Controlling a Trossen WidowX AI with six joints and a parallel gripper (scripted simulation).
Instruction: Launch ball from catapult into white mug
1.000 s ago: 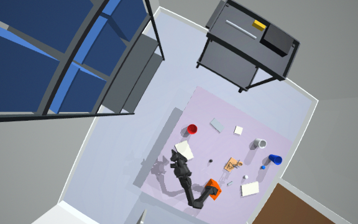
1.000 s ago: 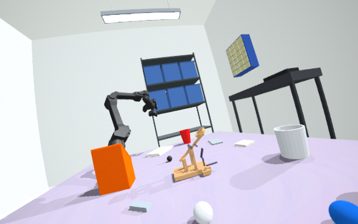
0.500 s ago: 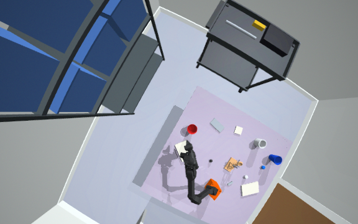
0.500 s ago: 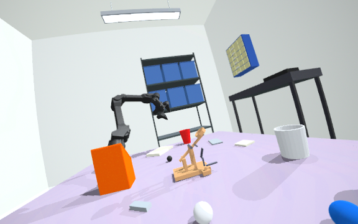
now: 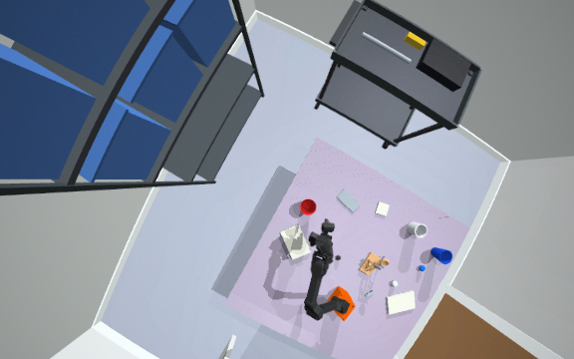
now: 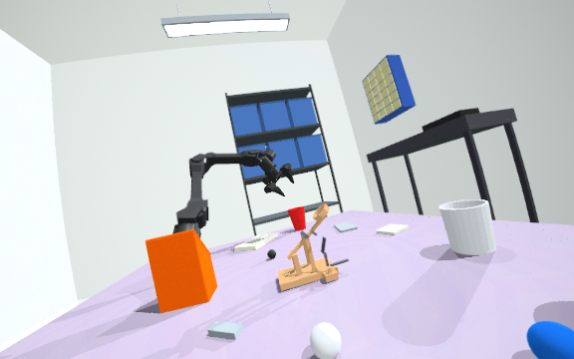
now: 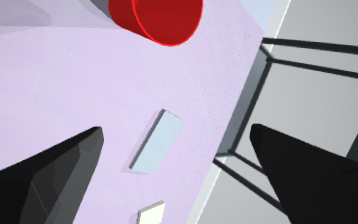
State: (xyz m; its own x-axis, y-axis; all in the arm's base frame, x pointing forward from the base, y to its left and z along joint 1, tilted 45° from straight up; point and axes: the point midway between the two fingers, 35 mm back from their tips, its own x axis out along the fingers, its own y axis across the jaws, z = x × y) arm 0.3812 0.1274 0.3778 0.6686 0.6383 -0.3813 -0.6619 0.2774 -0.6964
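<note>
Now: the wooden catapult 11 cm behind my gripper tip, 48 cm to the right of it and 15 cm below it. From my gripper tip the other things lie so: white mug (20 cm ahead, 63 cm to the right, 20 cm below); red cup (4 cm ahead, 10 cm to the left, 20 cm below); dark ball (19 cm behind, 24 cm to the right, 21 cm below).
</note>
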